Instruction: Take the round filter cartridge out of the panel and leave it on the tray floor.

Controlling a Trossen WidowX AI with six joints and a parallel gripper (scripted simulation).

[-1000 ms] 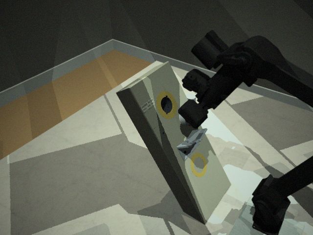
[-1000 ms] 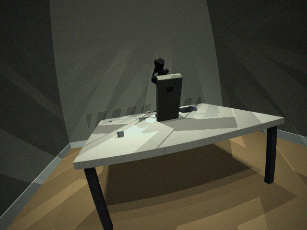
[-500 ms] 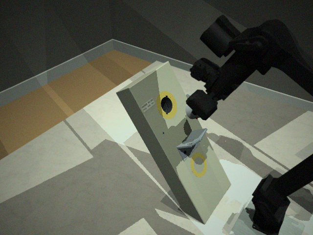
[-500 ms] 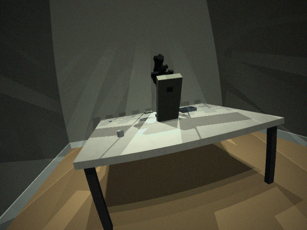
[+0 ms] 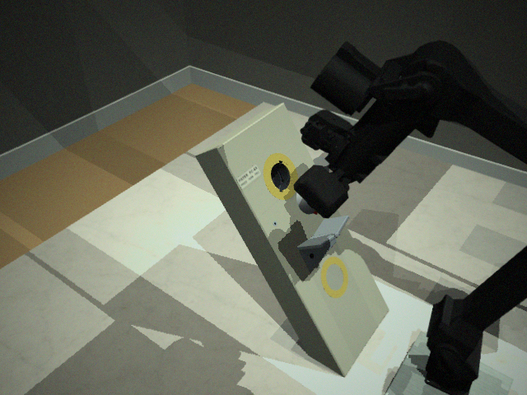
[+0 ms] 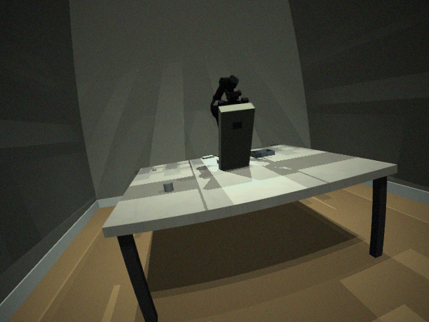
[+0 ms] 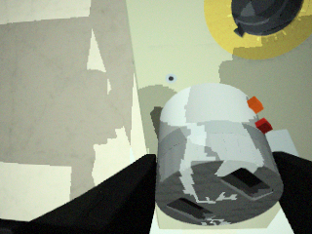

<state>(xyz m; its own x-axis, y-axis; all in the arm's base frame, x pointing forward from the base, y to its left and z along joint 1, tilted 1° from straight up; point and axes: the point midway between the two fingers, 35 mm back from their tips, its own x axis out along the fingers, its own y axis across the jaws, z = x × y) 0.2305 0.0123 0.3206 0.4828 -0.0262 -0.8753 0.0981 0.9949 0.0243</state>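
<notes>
Now: the tray 310 mm below my gripper tip, 280 mm behind it and 270 mm to the left of it. From my gripper tip the other things lie so: grey bracket (130 mm below, 40 mm to the right, 10 mm ahead); round grey filter cartridge (right at my gripper tip).
</notes>
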